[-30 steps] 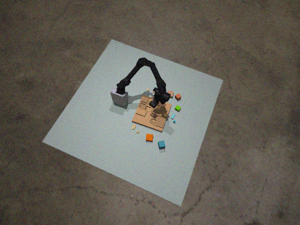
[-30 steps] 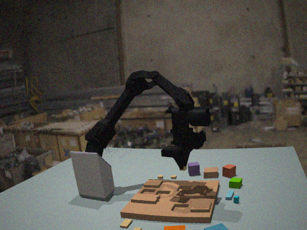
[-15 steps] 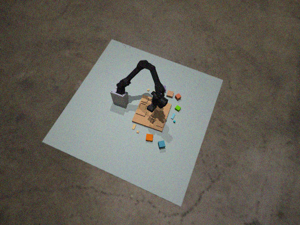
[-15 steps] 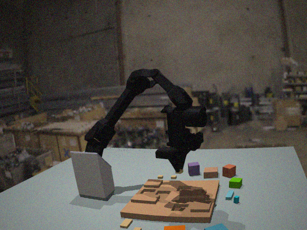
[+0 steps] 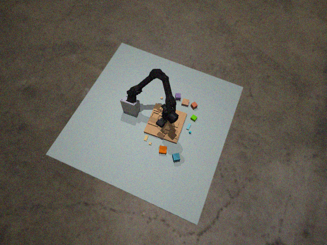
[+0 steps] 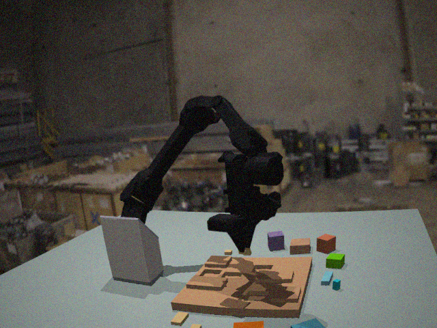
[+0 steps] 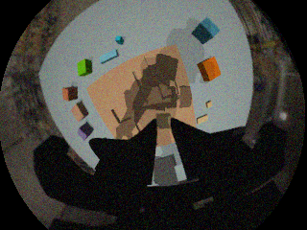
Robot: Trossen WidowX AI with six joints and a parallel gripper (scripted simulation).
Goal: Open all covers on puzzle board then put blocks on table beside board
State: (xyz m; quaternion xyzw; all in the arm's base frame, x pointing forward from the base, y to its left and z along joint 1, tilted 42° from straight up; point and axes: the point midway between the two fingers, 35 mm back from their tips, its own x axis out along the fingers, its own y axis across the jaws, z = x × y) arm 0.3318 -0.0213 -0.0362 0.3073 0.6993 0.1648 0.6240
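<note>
The small tan bar lies 16 cm to the right of my gripper tip, 12 cm below it and 11 cm behind it. The rest, counted from my gripper tip: orange block (19 cm to the right, 11 cm below, 7 cm ahead); then light blue bar (19 cm ahead, 12 cm below, 9 cm to the left); then tan puzzle board (10 cm below, 5 cm to the left, 1 cm behind).
</note>
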